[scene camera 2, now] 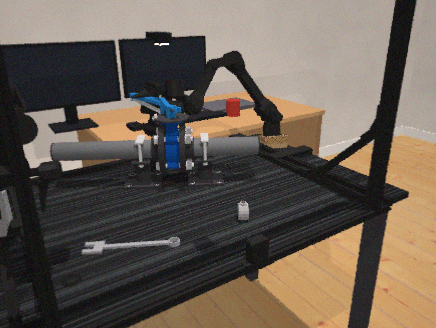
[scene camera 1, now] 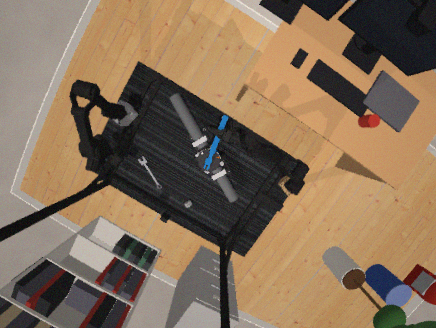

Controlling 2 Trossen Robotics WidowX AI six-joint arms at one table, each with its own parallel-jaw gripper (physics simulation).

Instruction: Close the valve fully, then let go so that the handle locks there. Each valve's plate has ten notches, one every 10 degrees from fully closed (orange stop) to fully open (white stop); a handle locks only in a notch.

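The valve's blue handle lies at an angle to the grey pipe, between along it and across it. The dark notched plate under the handle is partly covered, and which notch the handle is at cannot be told. The blue valve body stands upright between flanges. My right gripper is open near the outer part of the handle, with nothing held between its fingers; small gaps there are hard to see. My left gripper is open and empty over the table's left part, away from the valve.
A wrench and a small whitish block lie on the black table. Dark frame posts rise at the table's edges. A desk with a red cup stands behind.
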